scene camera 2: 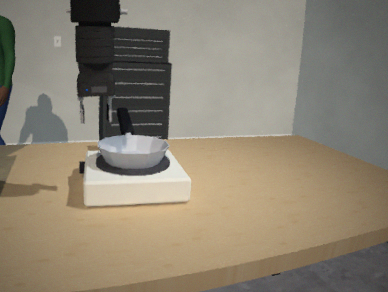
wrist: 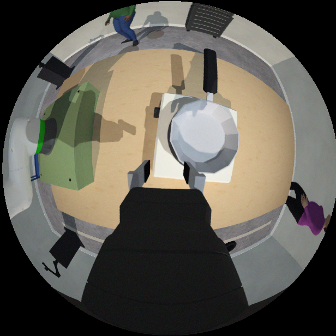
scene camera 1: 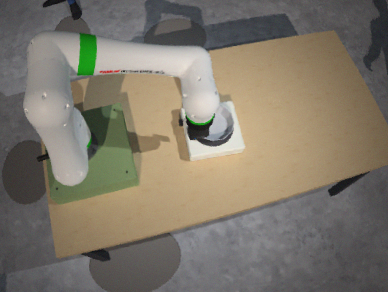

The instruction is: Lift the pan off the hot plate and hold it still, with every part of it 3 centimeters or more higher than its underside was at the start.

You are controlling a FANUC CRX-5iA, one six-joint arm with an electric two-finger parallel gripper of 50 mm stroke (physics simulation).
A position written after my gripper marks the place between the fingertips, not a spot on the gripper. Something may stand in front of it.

Note:
I see my gripper (scene camera 2: 96,121), a white hot plate (scene camera 2: 103,185) and a grey pan (scene camera 2: 128,151).
The white hot plate also shows in the wrist view (wrist: 165,162) and in scene camera 1 (scene camera 1: 198,149). The grey pan also shows in the wrist view (wrist: 202,132). My gripper is seen too in the wrist view (wrist: 166,167).

